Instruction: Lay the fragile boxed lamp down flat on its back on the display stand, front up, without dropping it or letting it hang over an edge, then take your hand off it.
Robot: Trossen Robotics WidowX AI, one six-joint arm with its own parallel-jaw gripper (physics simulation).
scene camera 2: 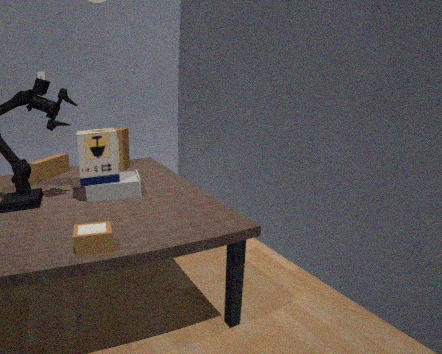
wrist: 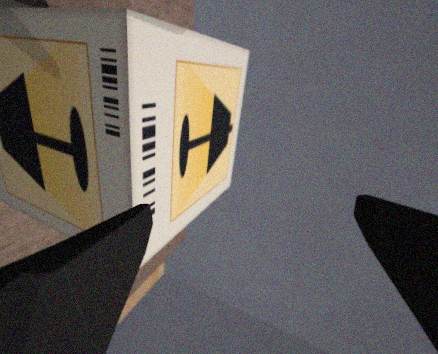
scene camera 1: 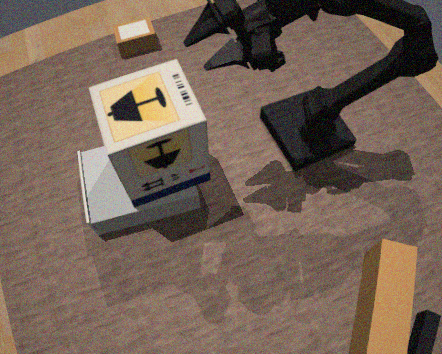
Scene:
my gripper: open, holds nothing
a boxed lamp: on a display stand

